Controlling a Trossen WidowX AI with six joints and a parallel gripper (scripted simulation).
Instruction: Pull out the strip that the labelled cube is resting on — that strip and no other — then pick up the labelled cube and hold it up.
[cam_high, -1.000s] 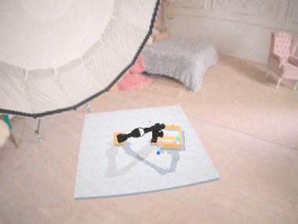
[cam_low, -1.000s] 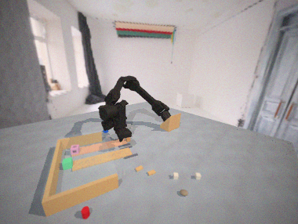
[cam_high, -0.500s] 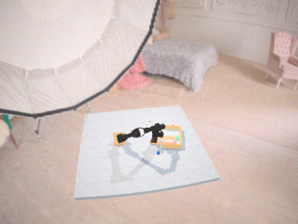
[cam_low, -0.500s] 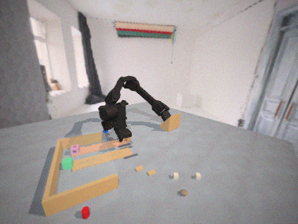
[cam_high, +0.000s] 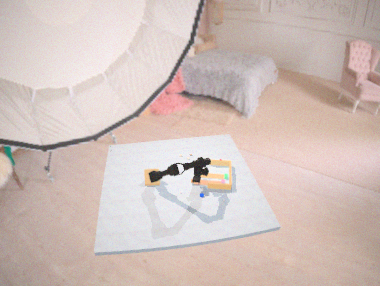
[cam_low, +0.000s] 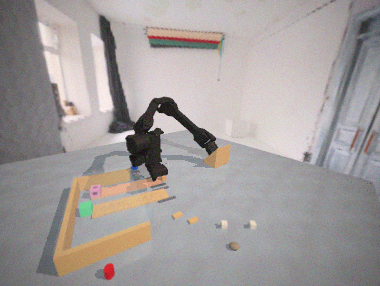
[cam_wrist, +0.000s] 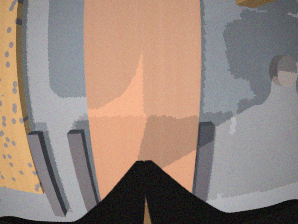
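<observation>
The pale orange strip lies 10 cm ahead of my gripper tip and 3 cm to the right of it. From my gripper tip the other things lie so: red cylinder (25 cm to the left, 25 cm ahead, 1 cm above); then blue cylinder (16 cm to the right, 1 cm ahead); then pink cube (21 cm ahead, 5 cm to the right, 1 cm above).
</observation>
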